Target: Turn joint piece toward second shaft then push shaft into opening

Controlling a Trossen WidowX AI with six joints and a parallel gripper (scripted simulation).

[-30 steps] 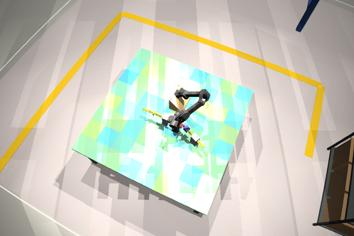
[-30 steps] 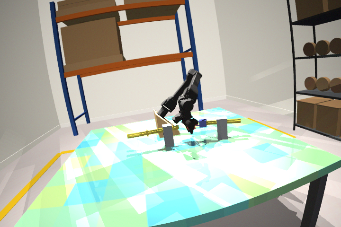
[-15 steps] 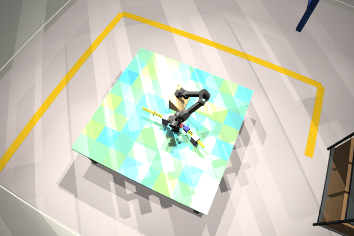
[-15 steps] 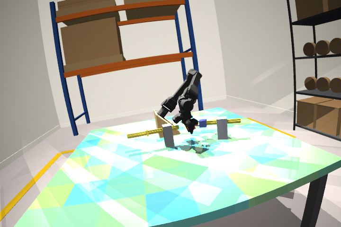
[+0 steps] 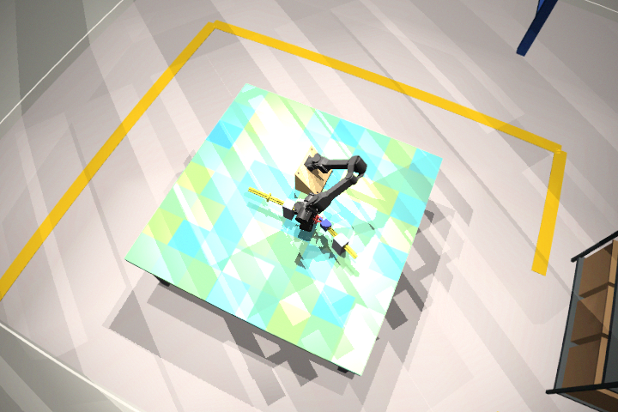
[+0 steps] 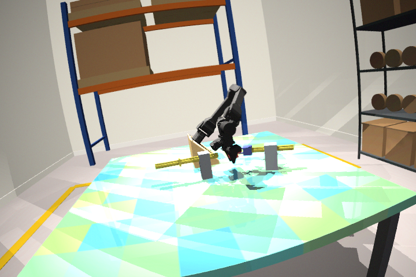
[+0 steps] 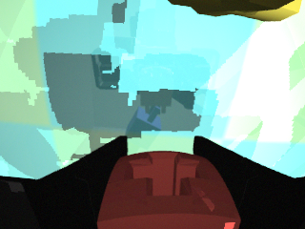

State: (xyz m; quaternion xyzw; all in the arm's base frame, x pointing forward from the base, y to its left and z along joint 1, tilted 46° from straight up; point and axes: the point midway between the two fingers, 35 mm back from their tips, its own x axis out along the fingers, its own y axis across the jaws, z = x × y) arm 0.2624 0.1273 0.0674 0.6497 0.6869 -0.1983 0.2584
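Now: the red joint piece 40 mm above my gripper tip and 10 mm to the left of it.
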